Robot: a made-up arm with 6 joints. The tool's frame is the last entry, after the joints. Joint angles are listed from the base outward.
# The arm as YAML. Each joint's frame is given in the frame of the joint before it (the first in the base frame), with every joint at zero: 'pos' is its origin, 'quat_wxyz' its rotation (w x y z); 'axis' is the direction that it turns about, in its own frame. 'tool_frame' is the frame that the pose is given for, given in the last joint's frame.
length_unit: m
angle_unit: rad
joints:
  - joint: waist
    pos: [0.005, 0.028, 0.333]
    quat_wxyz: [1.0, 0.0, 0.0, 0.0]
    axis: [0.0, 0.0, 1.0]
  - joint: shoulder
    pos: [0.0, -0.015, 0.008]
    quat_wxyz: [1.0, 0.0, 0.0, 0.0]
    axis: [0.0, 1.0, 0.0]
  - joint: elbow
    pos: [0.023, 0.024, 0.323]
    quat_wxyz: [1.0, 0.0, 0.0, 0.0]
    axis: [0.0, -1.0, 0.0]
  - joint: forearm
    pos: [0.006, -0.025, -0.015]
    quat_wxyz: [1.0, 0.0, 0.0, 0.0]
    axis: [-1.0, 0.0, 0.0]
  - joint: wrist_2
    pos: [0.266, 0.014, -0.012]
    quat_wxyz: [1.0, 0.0, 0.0, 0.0]
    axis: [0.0, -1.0, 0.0]
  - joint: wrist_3
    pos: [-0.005, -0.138, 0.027]
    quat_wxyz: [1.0, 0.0, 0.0, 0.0]
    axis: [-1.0, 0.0, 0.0]
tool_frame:
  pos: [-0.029, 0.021, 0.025]
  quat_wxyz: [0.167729, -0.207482, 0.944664, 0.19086]
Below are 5 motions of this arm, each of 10 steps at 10 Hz.
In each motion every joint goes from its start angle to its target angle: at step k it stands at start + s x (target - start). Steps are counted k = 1, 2, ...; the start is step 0. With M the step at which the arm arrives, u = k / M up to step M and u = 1 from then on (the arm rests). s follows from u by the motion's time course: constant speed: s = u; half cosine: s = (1 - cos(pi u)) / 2; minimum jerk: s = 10 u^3 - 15 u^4 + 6 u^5.
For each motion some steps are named. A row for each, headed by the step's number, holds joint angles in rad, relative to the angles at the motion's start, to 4 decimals.
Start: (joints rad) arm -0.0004 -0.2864 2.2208 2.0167 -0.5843 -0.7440
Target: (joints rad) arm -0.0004 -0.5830 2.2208 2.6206 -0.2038 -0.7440
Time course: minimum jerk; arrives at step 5
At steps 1, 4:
1: 0.0000 -0.0172 0.0000 0.0350 0.0220 0.0000
4: 0.0000 -0.2794 0.0000 0.5689 0.3585 0.0000

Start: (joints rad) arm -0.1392 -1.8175 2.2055 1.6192 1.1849 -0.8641
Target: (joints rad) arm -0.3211 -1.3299 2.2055 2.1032 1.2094 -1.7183
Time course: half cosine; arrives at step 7
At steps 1, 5, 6, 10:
1: -0.0090 0.0241 0.0000 0.0240 0.0012 -0.0423
5: -0.1477 0.3958 0.0000 0.3929 0.0199 -0.6934
6: -0.1729 0.4635 0.0000 0.4600 0.0233 -0.8119
10: -0.1819 0.4876 0.0000 0.4840 0.0245 -0.8542

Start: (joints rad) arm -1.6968 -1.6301 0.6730 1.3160 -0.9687 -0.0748
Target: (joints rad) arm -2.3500 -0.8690 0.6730 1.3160 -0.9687 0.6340
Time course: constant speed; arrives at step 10
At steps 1, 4, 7, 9, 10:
1: -0.0653 0.0761 0.0000 0.0000 0.0000 0.0709
4: -0.2613 0.3044 0.0000 0.0000 0.0000 0.2835
7: -0.4572 0.5328 0.0000 0.0000 0.0000 0.4962
9: -0.5879 0.6850 0.0000 0.0000 0.0000 0.6379
10: -0.6532 0.7611 0.0000 0.0000 0.0000 0.7088

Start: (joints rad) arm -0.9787 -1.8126 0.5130 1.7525 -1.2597 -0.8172
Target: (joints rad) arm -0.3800 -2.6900 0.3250 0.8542 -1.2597 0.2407
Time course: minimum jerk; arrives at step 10
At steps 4, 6, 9, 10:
4: 0.1901 -0.2785 -0.0597 -0.2852 0.0000 0.3358
6: 0.4086 -0.5989 -0.1283 -0.6131 0.0000 0.7221
9: 0.5936 -0.8699 -0.1864 -0.8906 0.0000 1.0488
10: 0.5987 -0.8774 -0.1880 -0.8983 0.0000 1.0579

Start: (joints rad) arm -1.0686 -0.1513 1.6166 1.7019 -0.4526 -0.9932
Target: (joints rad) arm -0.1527 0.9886 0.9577 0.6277 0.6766 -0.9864
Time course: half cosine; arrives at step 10
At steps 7, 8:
7: 0.7271 0.9050 -0.5231 -0.8528 0.8965 0.0054
8: 0.8284 1.0310 -0.5960 -0.9716 1.0214 0.0062

